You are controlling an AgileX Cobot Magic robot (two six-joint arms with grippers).
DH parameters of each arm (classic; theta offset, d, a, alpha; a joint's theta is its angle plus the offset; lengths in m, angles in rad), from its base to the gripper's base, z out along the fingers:
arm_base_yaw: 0 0.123 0 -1.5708
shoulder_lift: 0.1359 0 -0.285 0
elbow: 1.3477 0 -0.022 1.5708
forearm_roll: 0 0.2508 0 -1.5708
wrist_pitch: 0 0 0.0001 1.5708
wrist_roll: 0 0.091 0 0
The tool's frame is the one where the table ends.
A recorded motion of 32 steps. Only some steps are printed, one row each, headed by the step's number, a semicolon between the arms.
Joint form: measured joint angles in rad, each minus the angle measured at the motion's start. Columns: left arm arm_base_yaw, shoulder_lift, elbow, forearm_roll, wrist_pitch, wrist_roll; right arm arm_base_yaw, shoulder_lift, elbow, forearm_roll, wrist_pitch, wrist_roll.
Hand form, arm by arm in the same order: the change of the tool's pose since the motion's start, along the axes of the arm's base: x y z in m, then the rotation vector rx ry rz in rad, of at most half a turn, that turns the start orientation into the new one. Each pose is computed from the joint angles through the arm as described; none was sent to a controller.
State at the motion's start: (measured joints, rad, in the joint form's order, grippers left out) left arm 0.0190 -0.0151 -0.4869 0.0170 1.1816 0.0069; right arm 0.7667 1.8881 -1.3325 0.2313 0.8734 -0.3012
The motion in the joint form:
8: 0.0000 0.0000 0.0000 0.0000 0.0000 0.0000; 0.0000 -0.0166 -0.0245 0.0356 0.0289 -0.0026
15: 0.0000 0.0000 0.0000 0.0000 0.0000 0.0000; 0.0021 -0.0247 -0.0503 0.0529 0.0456 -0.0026
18: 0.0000 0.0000 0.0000 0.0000 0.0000 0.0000; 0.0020 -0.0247 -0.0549 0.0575 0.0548 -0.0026
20: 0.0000 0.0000 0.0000 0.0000 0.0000 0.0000; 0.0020 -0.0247 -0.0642 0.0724 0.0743 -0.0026
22: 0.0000 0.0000 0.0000 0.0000 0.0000 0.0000; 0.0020 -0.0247 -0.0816 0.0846 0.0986 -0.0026
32: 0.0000 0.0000 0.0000 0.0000 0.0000 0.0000; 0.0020 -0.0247 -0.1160 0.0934 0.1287 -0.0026
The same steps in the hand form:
8: 0.0000 0.0000 0.0000 0.0000 0.0000 0.0000; -0.0015 0.0025 0.0126 0.0343 0.0142 -0.0065
15: 0.0000 0.0000 0.0000 0.0000 0.0000 0.0000; -0.0015 0.0056 0.0224 0.0594 0.0137 -0.0070
18: 0.0000 0.0000 0.0000 0.0000 0.0000 0.0000; -0.0018 0.0059 0.0236 0.0602 0.0204 -0.0066
20: 0.0000 0.0000 0.0000 0.0000 0.0000 0.0000; -0.0028 0.0068 0.0259 0.0651 0.0382 -0.0074
22: 0.0000 0.0000 0.0000 0.0000 0.0000 0.0000; -0.0032 0.0082 0.0303 0.0711 0.0522 -0.0053
32: 0.0000 0.0000 0.0000 0.0000 0.0000 0.0000; -0.0022 0.0108 0.0391 0.0833 0.0562 0.0009

